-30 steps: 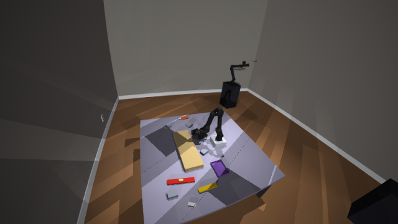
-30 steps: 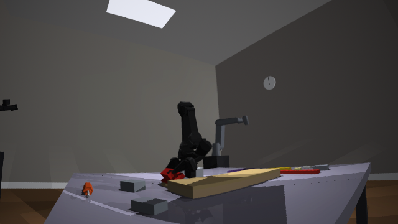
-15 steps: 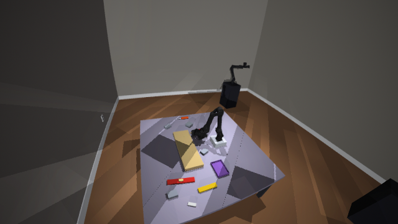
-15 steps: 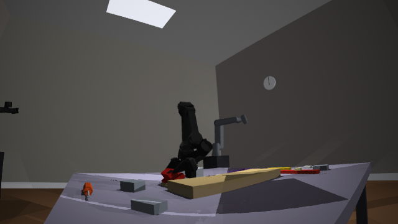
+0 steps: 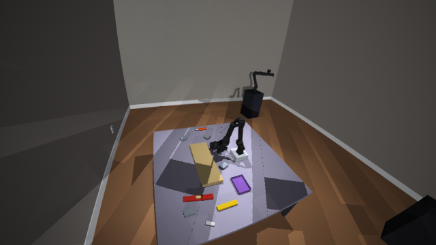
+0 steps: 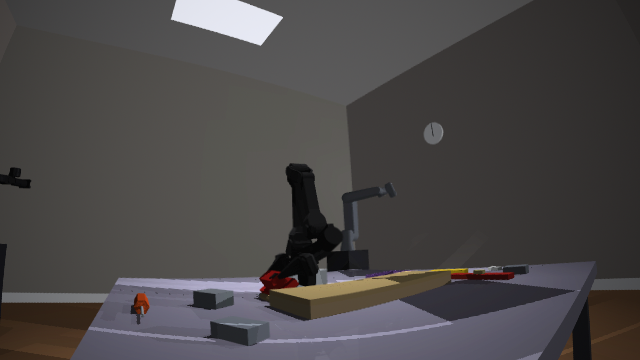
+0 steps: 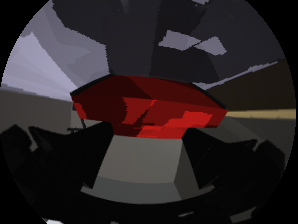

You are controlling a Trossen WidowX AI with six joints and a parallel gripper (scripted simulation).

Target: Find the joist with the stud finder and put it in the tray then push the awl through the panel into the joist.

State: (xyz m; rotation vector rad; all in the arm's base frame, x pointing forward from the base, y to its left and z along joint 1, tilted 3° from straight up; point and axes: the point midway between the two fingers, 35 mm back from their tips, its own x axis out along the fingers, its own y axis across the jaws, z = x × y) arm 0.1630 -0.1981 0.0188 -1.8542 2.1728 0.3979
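The red stud finder lies 1 cm below my gripper tip and 1 cm ahead of it. The rest, counted from my gripper tip: orange-handled tool: 37 cm to the right, 8 cm ahead, 5 cm below; awl: 5 cm below, 3 cm to the right, 1 cm behind; purple tray: 53 cm to the left, 5 cm below, 3 cm ahead.
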